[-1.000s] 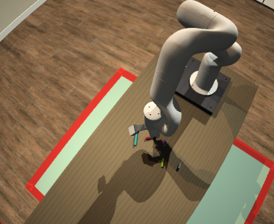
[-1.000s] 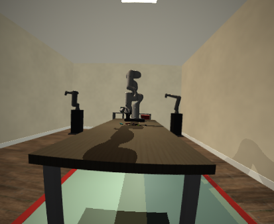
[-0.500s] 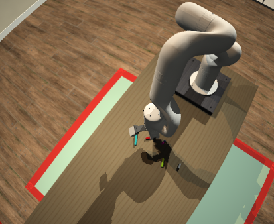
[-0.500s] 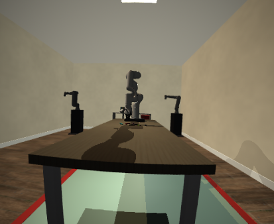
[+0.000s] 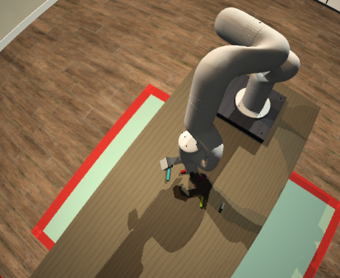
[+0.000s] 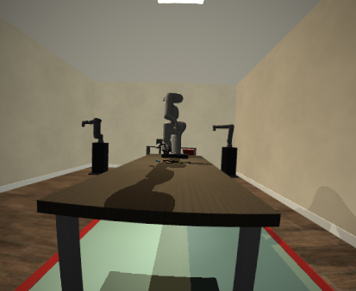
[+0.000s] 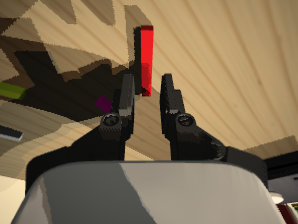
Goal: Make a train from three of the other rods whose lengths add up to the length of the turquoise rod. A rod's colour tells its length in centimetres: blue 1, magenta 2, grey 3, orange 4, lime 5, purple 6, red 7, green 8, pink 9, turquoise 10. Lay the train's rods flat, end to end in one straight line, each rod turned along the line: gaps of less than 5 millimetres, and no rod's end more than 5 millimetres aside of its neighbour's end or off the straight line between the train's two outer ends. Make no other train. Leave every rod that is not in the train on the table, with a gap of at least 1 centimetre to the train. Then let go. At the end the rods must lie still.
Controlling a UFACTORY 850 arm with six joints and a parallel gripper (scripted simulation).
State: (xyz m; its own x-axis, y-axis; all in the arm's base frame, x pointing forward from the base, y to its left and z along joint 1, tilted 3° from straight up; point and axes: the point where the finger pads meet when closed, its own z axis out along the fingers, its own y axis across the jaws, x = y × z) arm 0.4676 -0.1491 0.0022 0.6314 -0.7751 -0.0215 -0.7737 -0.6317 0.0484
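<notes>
My gripper is now 50 mm above the red rod. Round my hand: turquoise rod: 40 mm ahead, 80 mm to the right, 50 mm below; blue rod: 10 mm behind, 80 mm to the left, 50 mm below; magenta rod: 70 mm to the left, 50 mm below.
</notes>
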